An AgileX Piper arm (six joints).
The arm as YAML. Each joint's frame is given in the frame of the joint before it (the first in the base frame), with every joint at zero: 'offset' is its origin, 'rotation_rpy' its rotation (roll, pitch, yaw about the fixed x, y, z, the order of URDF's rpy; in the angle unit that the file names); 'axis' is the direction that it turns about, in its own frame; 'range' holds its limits. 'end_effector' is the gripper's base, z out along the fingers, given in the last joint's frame.
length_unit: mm
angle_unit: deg
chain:
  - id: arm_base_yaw
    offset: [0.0, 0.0, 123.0]
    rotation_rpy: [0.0, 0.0, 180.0]
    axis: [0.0, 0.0, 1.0]
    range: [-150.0, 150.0]
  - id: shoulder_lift
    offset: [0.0, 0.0, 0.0]
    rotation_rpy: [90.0, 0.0, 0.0]
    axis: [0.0, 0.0, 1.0]
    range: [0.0, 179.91]
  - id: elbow
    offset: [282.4, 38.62, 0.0]
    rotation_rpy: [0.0, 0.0, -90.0]
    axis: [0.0, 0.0, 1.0]
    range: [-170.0, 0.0]
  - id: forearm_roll
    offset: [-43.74, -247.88, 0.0]
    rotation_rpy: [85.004, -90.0, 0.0]
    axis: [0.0, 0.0, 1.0]
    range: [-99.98, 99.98]
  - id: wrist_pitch
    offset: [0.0, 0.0, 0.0]
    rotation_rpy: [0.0, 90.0, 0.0]
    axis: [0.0, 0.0, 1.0]
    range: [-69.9, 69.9]
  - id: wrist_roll
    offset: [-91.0, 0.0, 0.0]
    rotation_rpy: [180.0, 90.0, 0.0]
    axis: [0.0, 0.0, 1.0]
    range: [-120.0, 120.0]
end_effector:
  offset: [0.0, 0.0, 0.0]
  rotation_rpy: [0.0, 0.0, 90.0]
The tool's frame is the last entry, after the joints.
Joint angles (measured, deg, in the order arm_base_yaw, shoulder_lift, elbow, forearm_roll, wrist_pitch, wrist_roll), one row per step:
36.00, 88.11, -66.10, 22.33, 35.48, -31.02
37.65, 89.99, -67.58, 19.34, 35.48, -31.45
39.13, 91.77, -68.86, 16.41, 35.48, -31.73
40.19, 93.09, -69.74, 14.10, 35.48, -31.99
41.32, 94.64, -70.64, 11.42, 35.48, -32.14
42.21, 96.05, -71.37, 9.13, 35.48, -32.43
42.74, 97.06, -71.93, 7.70, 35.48, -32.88
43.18, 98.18, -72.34, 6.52, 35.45, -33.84
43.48, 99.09, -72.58, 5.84, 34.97, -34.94
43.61, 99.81, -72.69, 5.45, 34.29, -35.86
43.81, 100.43, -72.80, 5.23, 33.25, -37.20
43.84, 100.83, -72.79, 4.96, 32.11, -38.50
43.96, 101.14, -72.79, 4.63, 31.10, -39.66
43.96, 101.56, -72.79, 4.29, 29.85, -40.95
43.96, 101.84, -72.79, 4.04, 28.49, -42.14
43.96, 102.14, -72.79, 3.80, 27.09, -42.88
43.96, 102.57, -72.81, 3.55, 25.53, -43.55
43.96, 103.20, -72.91, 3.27, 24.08, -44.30
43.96, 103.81, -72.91, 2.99, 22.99, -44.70
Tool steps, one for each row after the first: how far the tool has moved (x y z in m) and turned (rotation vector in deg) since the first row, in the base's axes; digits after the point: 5 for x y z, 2 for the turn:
0.00183, 0.01024, -0.00416, -2.69, -1.62, 2.86
0.00338, 0.01953, -0.00891, -5.29, -3.10, 5.45
0.00444, 0.02615, -0.01291, -7.36, -4.29, 7.43
0.00571, 0.03333, -0.01837, -9.76, -5.51, 9.55
0.00705, 0.03927, -0.02384, -11.93, -6.55, 11.45
0.00832, 0.04326, -0.02758, -13.38, -7.33, 12.83
0.00973, 0.04696, -0.03280, -14.97, -8.02, 14.50
0.01120, 0.05009, -0.03714, -15.98, -8.85, 15.88
0.01288, 0.05226, -0.04074, -16.58, -9.61, 16.80
0.01432, 0.05502, -0.04338, -16.94, -10.85, 17.96
0.01608, 0.05648, -0.04509, -17.24, -12.25, 18.90
0.01718, 0.05811, -0.04627, -17.55, -13.61, 19.85
0.01922, 0.05951, -0.04795, -17.86, -15.13, 20.74
0.02109, 0.06086, -0.04857, -17.96, -16.76, 21.46
0.02299, 0.06226, -0.04926, -17.87, -18.18, 21.81
0.02524, 0.06399, -0.05056, -17.75, -19.62, 22.09
0.02779, 0.06601, -0.05292, -17.80, -20.92, 22.50
0.02974, 0.06753, -0.05604, -17.94, -21.69, 22.76

